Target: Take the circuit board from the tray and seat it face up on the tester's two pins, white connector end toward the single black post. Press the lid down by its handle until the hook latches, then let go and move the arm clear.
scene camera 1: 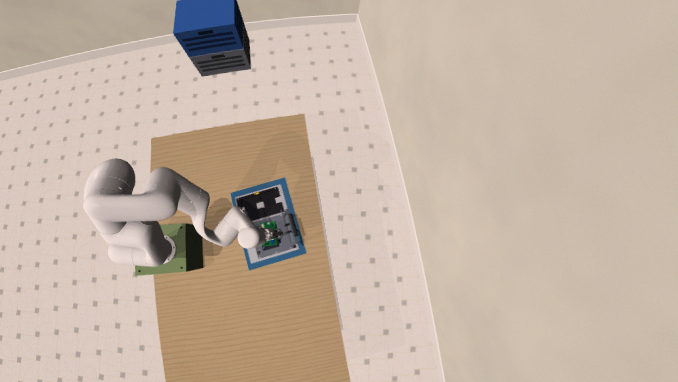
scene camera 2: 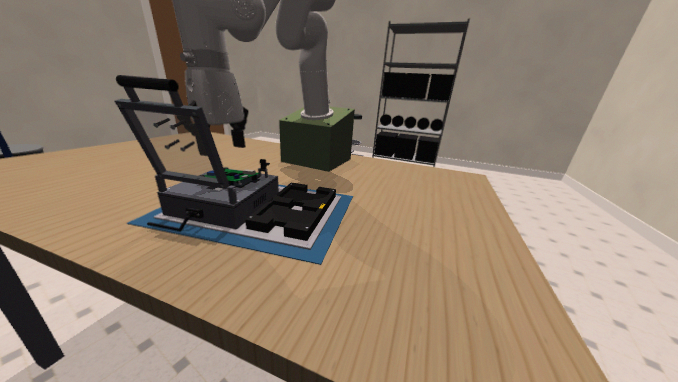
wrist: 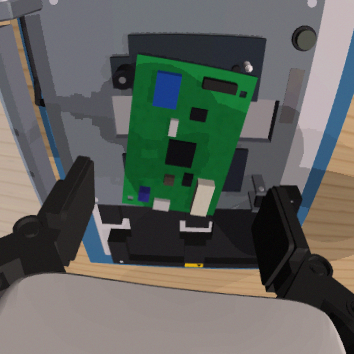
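Note:
The green circuit board lies face up and skewed on the grey tester. Its white connector is at the end nearest the tray. A silver pin shows beyond the opposite end, and a round black post stands beside that end's left corner. Seating under the board is hidden. My gripper is open and empty, above the board. The lid stands raised, with its black handle on top. The hook stands upright at the tester's edge.
The black tray sits empty beside the tester on a white-and-blue mat. The raised lid's side bar shows at the left of the wrist view. The arm's green base stands behind the tester.

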